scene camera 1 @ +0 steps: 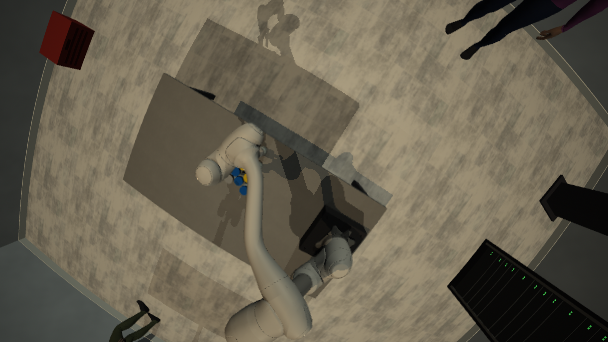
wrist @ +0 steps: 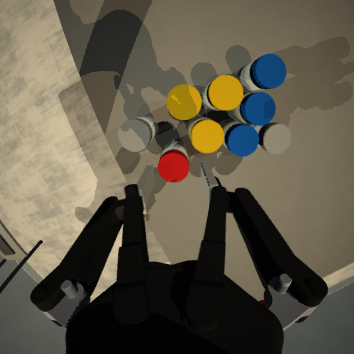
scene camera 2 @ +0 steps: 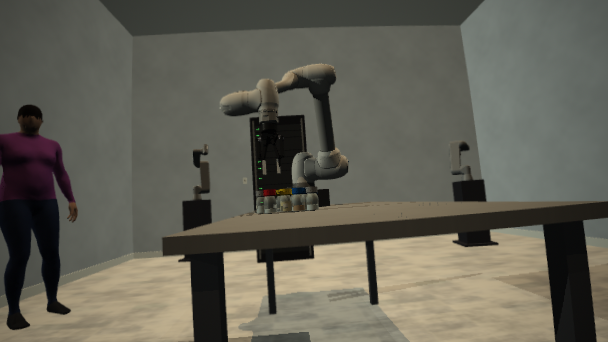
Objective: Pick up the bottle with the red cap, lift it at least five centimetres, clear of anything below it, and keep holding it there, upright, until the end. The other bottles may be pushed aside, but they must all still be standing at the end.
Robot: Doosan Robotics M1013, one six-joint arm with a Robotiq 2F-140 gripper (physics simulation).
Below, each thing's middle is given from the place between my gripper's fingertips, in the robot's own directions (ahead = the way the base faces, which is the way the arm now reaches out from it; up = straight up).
The red-capped bottle (wrist: 173, 166) is 12 cm below my hand, 2 cm ahead of it and 1 cm to the right of it.
